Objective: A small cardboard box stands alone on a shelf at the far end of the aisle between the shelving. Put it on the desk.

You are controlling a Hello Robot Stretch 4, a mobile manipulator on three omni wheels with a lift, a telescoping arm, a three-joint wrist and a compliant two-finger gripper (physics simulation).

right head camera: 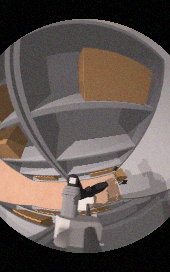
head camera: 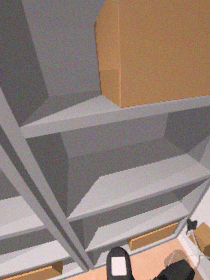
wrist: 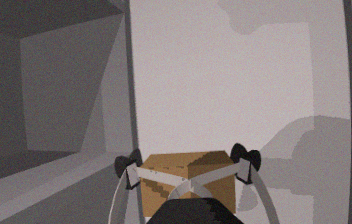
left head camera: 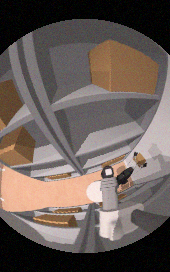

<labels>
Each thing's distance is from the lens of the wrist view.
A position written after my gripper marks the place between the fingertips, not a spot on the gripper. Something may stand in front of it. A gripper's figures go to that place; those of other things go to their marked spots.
my gripper (wrist: 189, 158): 25 cm
small cardboard box (wrist: 187, 165): 21 cm
</labels>
